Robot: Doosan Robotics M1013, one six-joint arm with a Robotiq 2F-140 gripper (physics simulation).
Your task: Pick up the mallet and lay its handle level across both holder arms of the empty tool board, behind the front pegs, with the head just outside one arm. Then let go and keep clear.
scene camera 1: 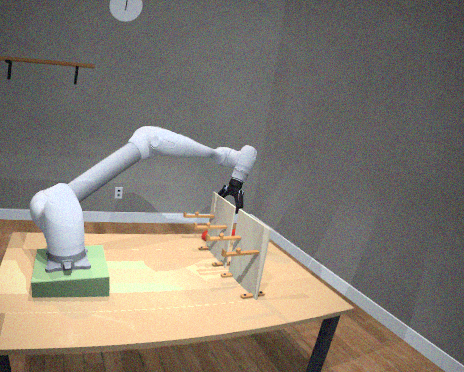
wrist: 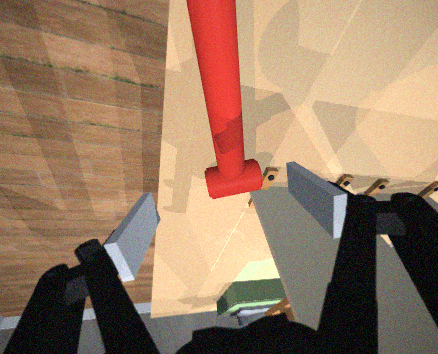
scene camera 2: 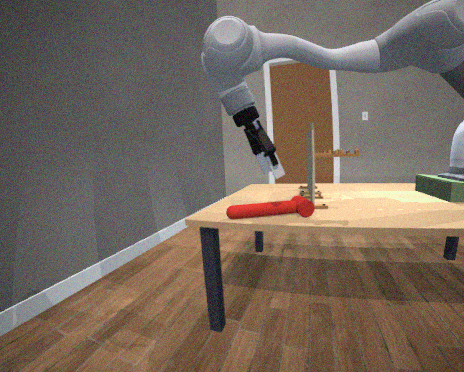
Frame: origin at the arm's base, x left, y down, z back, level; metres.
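Seen in the pictures: gripper, fingertip midpoint: (wrist: 221,191) (scene camera 2: 273,174); arm's base, link origin: (scene camera 1: 67,260) (wrist: 252,308).
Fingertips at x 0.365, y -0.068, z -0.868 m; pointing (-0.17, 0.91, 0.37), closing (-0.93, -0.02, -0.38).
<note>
Offsets run from my fingertips to a thing's middle. "spot": to the spot under its first point. Level surfaces: height alone.
The red mallet {dx -0.021, dy +0.116, dz -0.020 m} (scene camera 1: 204,235) (scene camera 2: 265,209) (wrist: 222,85) lies flat on the table, mostly hidden behind the boards in scene camera 1. Its head is beside a board foot, and its handle runs toward the table edge in scene camera 2. My gripper (scene camera 1: 229,201) (scene camera 2: 271,172) (wrist: 221,191) is open and empty, tilted, well above the table on the boards' back side. Two upright pale boards, the far one {spot: dx -0.242, dy -0.127, dz +0.136 m} (scene camera 1: 222,207) and the near one {spot: dx -0.551, dy -0.108, dz +0.141 m} (scene camera 1: 252,235), each have two wooden holder arms with small pegs. Both sets of arms carry no tool.
The wooden table {dy +0.141 m} (scene camera 1: 165,320) (scene camera 2: 380,220) ends close to the mallet. A board panel {spot: dx -0.180, dy +0.033, dz +0.127 m} (wrist: 300,230) stands beside the right finger in the wrist view. Wooden feet (scene camera 1: 252,295) (wrist: 270,177) stick out under the boards. The arm's base stands on a green block (scene camera 1: 70,286) (wrist: 250,291).
</note>
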